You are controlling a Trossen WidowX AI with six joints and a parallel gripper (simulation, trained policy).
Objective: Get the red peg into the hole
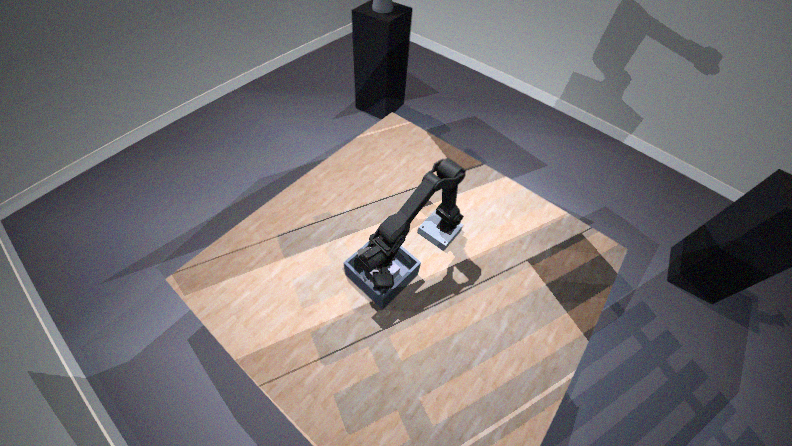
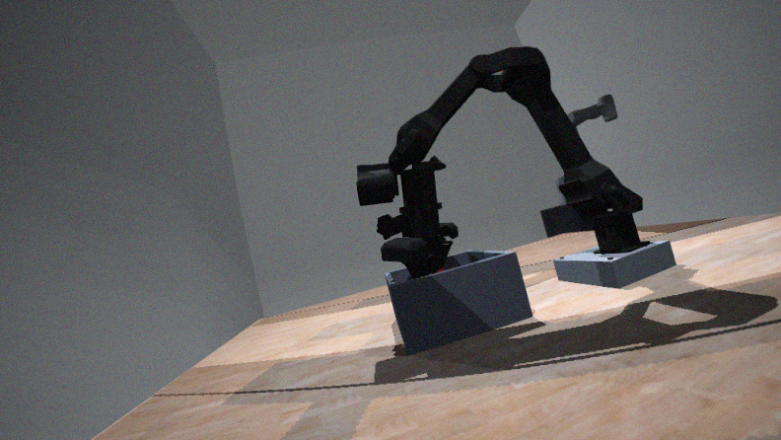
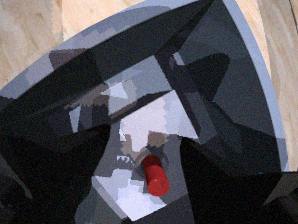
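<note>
Right now my gripper tip is 20 mm past the red peg, 10 mm to the right of it and 20 mm above it. From my gripper tip the other things lie so: plate (20 mm behind, 10 mm to the left, 20 mm below); box (20 mm behind, 10 mm to the left, 40 mm below).
</note>
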